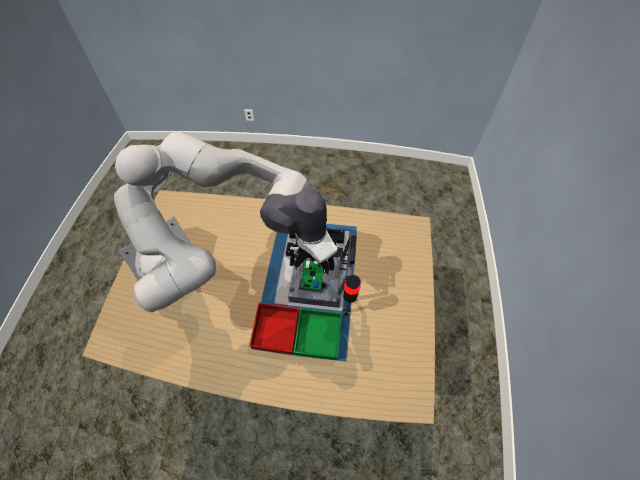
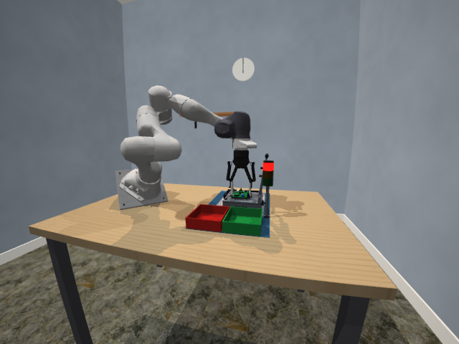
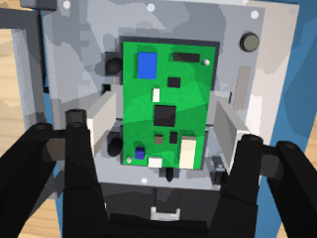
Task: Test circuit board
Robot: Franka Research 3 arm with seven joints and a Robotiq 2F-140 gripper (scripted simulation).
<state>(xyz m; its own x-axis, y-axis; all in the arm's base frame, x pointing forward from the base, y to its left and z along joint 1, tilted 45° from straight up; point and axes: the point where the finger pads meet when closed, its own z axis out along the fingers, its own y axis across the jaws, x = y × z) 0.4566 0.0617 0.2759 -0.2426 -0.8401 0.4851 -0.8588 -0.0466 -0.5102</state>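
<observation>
The green circuit board lies 2 cm below my hand. From my hand the other things lie so: tester plate 1 cm ahead, 2 cm below; then clear lid 11 cm ahead, 3 cm to the right, 9 cm above; then green bin 1 cm behind, 21 cm to the right, 8 cm below.
</observation>
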